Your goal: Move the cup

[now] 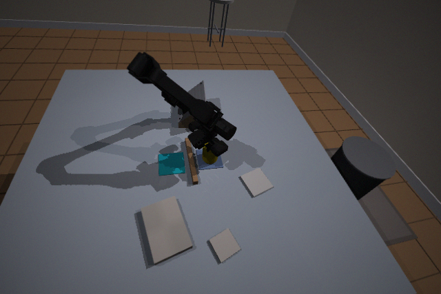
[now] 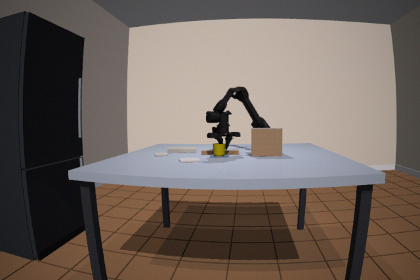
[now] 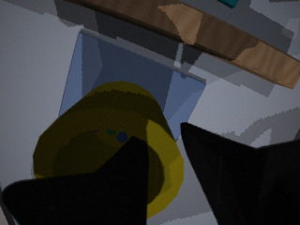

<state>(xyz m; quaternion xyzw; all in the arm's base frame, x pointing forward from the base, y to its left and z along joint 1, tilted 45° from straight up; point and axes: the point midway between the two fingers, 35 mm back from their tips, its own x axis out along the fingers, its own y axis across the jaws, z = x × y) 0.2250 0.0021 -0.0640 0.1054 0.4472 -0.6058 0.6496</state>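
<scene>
The blue pad lies 4 cm below my gripper tip, 3 cm ahead of it and 1 cm to the left of it. The rest, counted from my gripper tip: teal pad: 15 cm to the right, 4 cm below, 3 cm ahead; then wooden bar: 7 cm to the right, 3 cm below, 3 cm ahead; then yellow cup: 2 cm ahead, 1 cm to the left.
</scene>
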